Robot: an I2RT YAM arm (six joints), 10 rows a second.
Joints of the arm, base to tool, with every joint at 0 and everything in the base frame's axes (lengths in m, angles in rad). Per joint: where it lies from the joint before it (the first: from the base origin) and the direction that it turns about. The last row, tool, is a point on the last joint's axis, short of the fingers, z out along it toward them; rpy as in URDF.
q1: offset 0 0 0.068 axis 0 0 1
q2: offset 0.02 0.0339 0.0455 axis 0 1 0
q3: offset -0.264 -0.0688 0 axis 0 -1 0
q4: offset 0.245 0.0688 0.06 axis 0 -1 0
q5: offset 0.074 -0.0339 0.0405 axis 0 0 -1
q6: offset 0.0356 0 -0.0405 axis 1 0 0
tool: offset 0 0 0 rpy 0 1.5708 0
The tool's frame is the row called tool.
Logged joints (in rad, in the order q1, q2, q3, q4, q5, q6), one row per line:
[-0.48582 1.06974 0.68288 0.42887 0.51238 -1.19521]
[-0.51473 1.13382 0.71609 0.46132 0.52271 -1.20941]
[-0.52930 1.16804 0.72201 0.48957 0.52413 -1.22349]
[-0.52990 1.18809 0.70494 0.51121 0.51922 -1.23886]
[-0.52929 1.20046 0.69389 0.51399 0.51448 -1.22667]
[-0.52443 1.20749 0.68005 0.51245 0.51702 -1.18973]
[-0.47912 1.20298 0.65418 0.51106 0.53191 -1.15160]
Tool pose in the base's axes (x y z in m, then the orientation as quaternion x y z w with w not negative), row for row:
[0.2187 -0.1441 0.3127 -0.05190 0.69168 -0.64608 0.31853]
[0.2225 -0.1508 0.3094 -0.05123 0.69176 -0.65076 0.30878]
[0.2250 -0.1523 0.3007 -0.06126 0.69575 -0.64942 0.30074]
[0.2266 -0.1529 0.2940 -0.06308 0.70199 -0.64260 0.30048]
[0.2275 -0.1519 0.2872 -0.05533 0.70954 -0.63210 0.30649]
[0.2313 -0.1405 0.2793 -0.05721 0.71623 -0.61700 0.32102]
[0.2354 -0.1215 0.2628 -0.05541 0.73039 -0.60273 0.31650]
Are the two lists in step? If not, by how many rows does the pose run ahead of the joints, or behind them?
The pose runs 1 row ahead of the joints: the pose in row i belongs to the joints in row i + 1.
